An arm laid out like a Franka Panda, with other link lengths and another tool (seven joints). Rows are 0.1 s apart.
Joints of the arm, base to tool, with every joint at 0 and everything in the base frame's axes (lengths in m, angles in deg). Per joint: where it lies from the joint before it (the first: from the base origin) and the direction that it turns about. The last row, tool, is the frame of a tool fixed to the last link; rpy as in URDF.
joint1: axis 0 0 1 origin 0 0 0.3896
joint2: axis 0 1 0 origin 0 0 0
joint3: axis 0 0 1 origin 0 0 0.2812
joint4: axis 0 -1 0 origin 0.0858 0 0
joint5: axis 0 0 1 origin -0.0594 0 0.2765
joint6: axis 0 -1 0 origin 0 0 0
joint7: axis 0 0 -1 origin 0.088 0 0
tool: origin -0.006 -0.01 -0.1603 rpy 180 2.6 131.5
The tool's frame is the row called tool.
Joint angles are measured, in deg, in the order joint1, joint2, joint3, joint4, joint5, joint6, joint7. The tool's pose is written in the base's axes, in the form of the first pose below.
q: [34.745, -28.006, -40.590, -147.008, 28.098, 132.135, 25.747]
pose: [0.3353 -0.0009 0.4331 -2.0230 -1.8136 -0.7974]
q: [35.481, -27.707, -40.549, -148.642, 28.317, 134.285, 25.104]
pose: [0.3333 0.0033 0.4240 -2.0256 -1.8285 -0.7884]
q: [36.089, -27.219, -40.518, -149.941, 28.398, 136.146, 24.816]
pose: [0.3318 0.0063 0.4159 -2.0337 -1.8390 -0.7745]
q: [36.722, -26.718, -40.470, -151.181, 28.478, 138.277, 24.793]
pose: [0.3309 0.0089 0.4084 -2.0488 -1.8461 -0.7631]
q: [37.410, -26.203, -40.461, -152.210, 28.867, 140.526, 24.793]
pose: [0.3311 0.0110 0.4024 -2.0679 -1.8480 -0.7597]
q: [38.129, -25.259, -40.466, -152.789, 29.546, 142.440, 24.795]
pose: [0.3327 0.0131 0.3967 -2.0884 -1.8461 -0.7528]
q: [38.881, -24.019, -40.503, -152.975, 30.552, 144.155, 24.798]
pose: [0.3357 0.0149 0.3918 -2.1119 -1.8389 -0.7464]
